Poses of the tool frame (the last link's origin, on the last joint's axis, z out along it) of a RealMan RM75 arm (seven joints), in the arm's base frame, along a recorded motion.
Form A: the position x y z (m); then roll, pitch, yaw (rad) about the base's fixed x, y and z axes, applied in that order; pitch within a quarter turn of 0, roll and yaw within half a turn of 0.
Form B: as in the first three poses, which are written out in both.
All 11 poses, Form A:
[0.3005 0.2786 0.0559 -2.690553 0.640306 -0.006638]
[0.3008 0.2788 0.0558 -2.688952 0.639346 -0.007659]
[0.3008 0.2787 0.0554 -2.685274 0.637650 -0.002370]
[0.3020 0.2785 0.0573 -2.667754 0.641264 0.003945]
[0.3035 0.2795 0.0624 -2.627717 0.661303 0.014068]
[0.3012 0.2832 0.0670 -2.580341 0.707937 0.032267]
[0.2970 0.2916 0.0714 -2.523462 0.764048 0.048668]
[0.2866 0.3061 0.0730 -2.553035 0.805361 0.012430]
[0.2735 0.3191 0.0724 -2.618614 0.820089 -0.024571]
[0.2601 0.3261 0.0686 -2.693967 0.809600 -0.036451]
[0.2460 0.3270 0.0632 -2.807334 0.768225 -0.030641]
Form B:
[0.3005 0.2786 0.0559 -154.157 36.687 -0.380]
[0.3008 0.2788 0.0558 -154.066 36.632 -0.439]
[0.3008 0.2787 0.0554 -153.855 36.535 -0.136]
[0.3020 0.2785 0.0573 -152.851 36.742 0.226]
[0.3035 0.2795 0.0624 -150.557 37.890 0.806]
[0.3012 0.2832 0.0670 -147.843 40.562 1.849]
[0.2970 0.2916 0.0714 -144.584 43.777 2.788]
[0.2866 0.3061 0.0730 -146.278 46.144 0.712]
[0.2735 0.3191 0.0724 -150.036 46.988 -1.408]
[0.2601 0.3261 0.0686 -154.353 46.387 -2.088]
[0.2460 0.3270 0.0632 -160.848 44.016 -1.756]

